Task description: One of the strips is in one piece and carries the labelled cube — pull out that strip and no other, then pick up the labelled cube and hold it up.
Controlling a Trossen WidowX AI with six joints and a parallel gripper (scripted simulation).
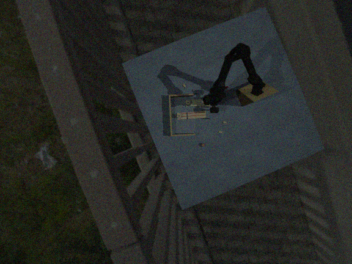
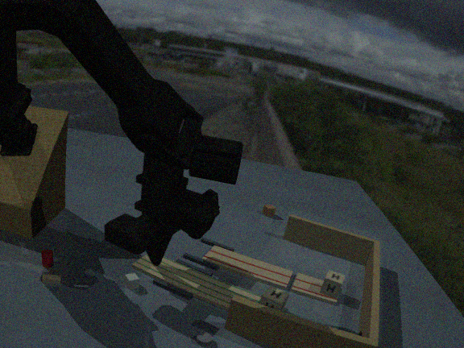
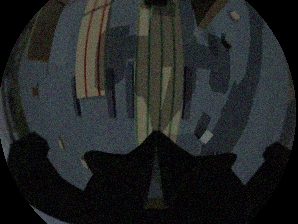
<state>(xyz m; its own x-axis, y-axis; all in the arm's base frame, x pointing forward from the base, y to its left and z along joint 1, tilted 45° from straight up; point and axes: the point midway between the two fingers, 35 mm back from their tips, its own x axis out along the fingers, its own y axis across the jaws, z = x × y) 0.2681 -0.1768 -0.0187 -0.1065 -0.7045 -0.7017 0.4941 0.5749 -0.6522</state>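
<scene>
Now: the white cube 3 cm behind my gripper tip and 6 cm to the right of it. Also, from my gripper tip: red cylinder: 17 cm behind, 4 cm to the right, 1 cm above.
</scene>
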